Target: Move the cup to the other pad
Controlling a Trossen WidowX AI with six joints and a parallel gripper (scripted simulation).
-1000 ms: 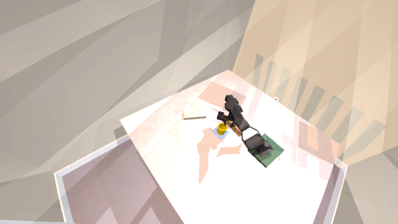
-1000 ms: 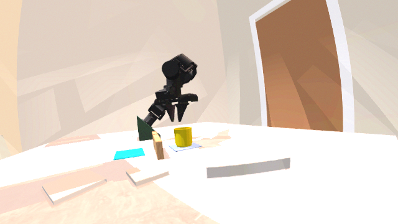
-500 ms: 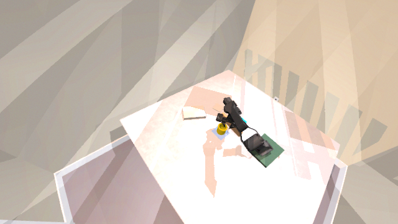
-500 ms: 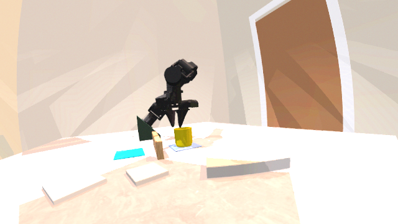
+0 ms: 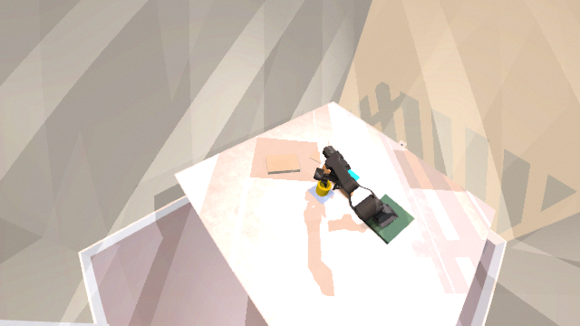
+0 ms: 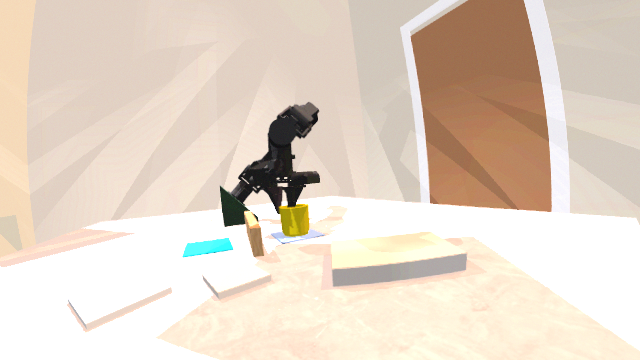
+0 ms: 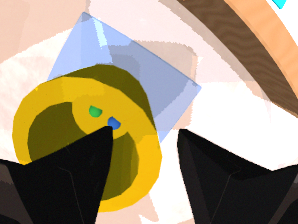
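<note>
Right now my gripper tip is 2 cm short of the yellow cup, 1 cm to the right of it and 1 cm above it. From my gripper tip the other things lie so: wooden bar (9 cm to the right, 3 cm below); then green marble (3 cm ahead, 1 cm to the left, 3 cm below); then blue pad (2 cm ahead, 1 cm to the left, 6 cm below).
</note>
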